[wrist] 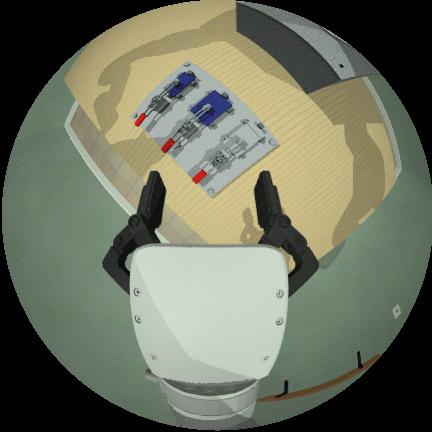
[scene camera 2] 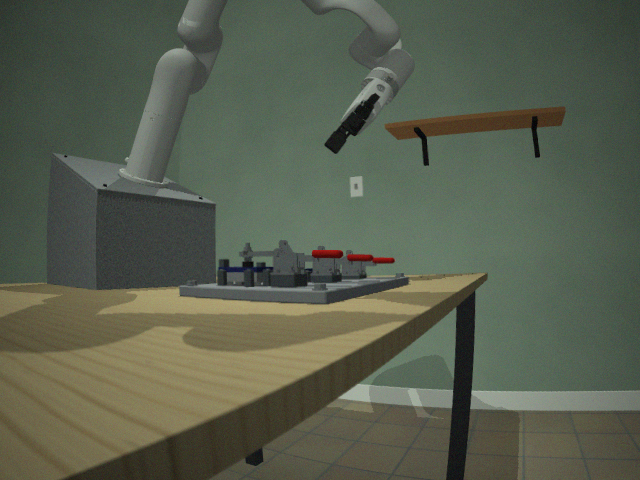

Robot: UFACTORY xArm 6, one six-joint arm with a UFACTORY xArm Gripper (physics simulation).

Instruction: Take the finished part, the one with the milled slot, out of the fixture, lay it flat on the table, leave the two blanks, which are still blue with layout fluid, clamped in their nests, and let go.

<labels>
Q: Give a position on a grey fixture plate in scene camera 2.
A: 348, 288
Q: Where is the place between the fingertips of my gripper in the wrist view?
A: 208, 178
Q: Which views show my gripper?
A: The wrist view and scene camera 2: all of them.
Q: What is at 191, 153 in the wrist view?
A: A grey fixture plate.
</labels>
